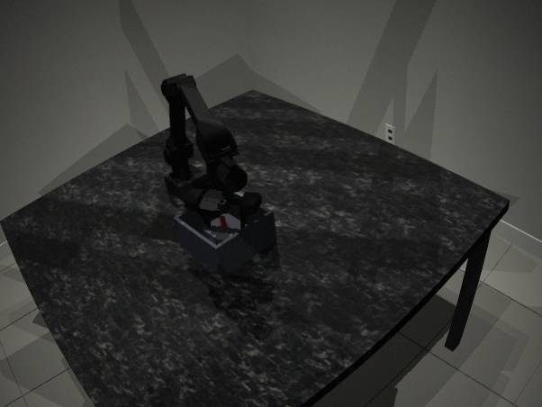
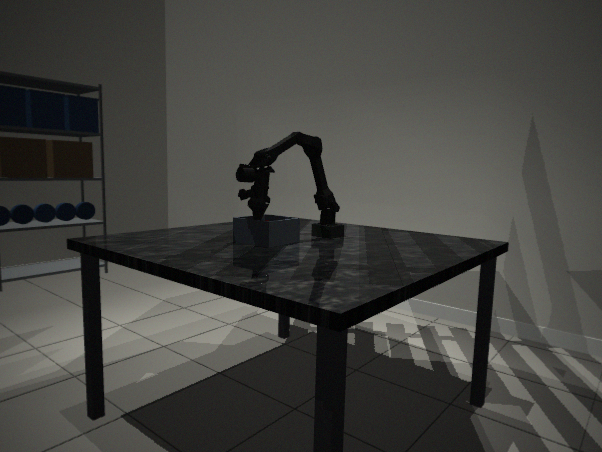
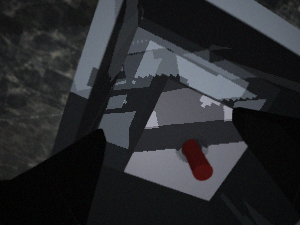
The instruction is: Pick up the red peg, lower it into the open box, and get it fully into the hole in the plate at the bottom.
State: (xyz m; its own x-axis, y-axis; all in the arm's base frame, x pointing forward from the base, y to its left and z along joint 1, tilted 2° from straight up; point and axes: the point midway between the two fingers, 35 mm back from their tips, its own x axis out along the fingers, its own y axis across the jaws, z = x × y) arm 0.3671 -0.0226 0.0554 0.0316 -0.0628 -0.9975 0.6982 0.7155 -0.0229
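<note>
Right now the red peg is 40 mm behind my gripper tip, 10 mm to the left of it and 30 mm below it. From my gripper tip the other things lie so: box: 40 mm behind, 10 mm to the left, 50 mm below; plate: 40 mm behind, 10 mm to the left, 30 mm below.
</note>
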